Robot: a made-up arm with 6 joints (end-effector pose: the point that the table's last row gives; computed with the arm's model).
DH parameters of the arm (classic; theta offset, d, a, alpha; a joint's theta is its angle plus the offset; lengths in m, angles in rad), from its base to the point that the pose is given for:
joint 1: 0 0.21 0.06 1.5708
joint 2: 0 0.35 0.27 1.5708
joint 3: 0 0.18 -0.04 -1.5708
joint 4: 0 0.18 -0.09 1.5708
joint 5: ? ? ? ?
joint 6: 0 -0.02 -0.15 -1.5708
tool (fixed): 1.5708 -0.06 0 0
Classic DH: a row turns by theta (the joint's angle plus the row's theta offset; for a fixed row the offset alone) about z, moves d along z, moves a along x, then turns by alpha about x.
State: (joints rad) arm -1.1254 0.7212 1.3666 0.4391 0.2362 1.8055
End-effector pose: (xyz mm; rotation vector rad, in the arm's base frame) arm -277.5 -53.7 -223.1 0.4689 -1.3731 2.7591
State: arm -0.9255 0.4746 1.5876 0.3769 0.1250 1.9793
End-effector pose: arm -246.3 52.1 -136.4 -0.6363 1.9269 -2.2931
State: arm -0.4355 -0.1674 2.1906 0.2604 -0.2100 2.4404
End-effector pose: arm -164.3 151.8 180.2 1.2128 -2.6546 0.8423
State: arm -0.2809 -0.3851 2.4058 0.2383 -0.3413 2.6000
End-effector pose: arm -97.4 153.9 251.6 1.2687 -2.5118 0.3616
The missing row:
joint 5: 1.5708 -0.15 0.36 -1.5708
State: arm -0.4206 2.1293 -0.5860 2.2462 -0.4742 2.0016
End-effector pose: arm -481.9 -809.0 652.2 -0.6995 1.4385 1.0574
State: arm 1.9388 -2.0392 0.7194 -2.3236 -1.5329 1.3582
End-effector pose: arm 393.8 -141.4 416.1 -0.9529 2.3958 0.2984
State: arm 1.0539 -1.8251 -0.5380 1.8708 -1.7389 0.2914
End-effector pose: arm 423.1 -306.9 10.7 0.5288 -0.6506 2.4552
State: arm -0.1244 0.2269 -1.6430 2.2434 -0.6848 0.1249
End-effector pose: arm 636.5 -544.4 178.1 0.8988 -2.5047 1.1185
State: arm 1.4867 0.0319 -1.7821 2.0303 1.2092 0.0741
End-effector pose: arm 327.9 584.7 -242.2 1.7648 1.3398 1.2836
